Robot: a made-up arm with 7 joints.
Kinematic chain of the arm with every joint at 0, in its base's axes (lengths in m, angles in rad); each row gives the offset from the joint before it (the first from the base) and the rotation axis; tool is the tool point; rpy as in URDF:
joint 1: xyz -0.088 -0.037 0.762 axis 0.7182 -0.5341 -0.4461
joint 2: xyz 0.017 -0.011 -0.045 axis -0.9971 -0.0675 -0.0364
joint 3: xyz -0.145 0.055 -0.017 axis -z
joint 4: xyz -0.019 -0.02 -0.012 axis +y
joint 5: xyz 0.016 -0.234 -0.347 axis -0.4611 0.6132 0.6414
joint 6: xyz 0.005 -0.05 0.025 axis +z
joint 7: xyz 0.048 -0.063 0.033 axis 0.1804 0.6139 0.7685
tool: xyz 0.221 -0.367 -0.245 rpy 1.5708 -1.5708 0
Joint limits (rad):
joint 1: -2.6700..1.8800
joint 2: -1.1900..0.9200
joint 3: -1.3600..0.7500
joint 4: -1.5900..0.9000
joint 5: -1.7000..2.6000
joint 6: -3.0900..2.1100
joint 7: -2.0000..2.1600
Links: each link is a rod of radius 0.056 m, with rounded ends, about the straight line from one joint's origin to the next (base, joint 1, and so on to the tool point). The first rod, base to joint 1, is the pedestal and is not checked.
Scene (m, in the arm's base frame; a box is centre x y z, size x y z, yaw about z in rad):
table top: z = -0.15
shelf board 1: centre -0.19 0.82 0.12 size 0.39 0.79 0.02 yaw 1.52
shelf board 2: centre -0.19 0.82 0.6 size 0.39 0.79 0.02 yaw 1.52
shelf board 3: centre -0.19 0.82 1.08 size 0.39 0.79 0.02 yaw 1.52
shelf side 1: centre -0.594 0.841 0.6 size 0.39 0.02 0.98 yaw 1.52
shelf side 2: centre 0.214 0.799 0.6 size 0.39 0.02 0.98 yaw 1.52
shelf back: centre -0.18 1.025 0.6 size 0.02 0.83 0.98 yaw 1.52
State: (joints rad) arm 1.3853 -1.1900 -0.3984 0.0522 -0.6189 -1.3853 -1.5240
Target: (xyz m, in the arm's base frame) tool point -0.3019 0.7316 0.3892
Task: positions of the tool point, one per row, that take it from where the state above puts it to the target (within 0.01 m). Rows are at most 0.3 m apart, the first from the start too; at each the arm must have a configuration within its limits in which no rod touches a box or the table.
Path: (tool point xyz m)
1: -0.1737 0.6621 0.8041
2: -0.1763 0.5509 0.8136
3: -0.1240 0.4352 0.8214
4: -0.2678 0.5055 0.6367
5: -0.3166 0.4418 0.3892
6: -0.3235 0.5717 0.3594
7: -0.3019 0.7316 0.3892

